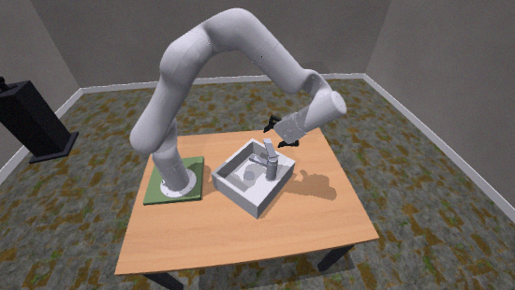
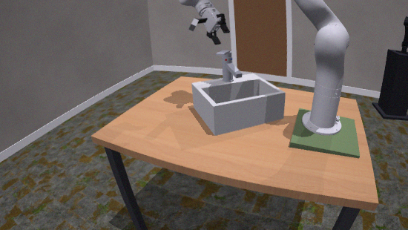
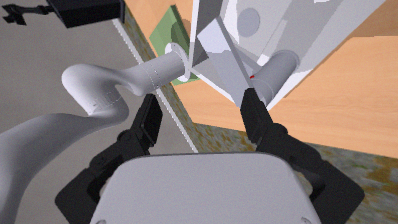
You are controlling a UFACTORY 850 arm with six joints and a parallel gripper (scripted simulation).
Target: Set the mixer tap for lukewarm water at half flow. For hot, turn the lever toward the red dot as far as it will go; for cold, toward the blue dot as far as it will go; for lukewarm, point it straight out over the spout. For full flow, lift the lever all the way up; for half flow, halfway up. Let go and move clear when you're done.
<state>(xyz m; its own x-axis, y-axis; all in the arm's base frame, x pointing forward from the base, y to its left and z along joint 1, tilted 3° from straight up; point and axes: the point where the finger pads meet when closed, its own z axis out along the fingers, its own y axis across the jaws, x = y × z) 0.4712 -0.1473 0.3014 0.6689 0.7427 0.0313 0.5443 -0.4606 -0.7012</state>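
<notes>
My hand is 1 cm past the lever, 1 cm to the right of it and 7 cm above it. From my hand the other things lie so: grey sink basin (8 cm behind, 6 cm to the left, 31 cm below); then grey mixer tap (2 cm behind, 1 cm to the right, 12 cm below).
</notes>
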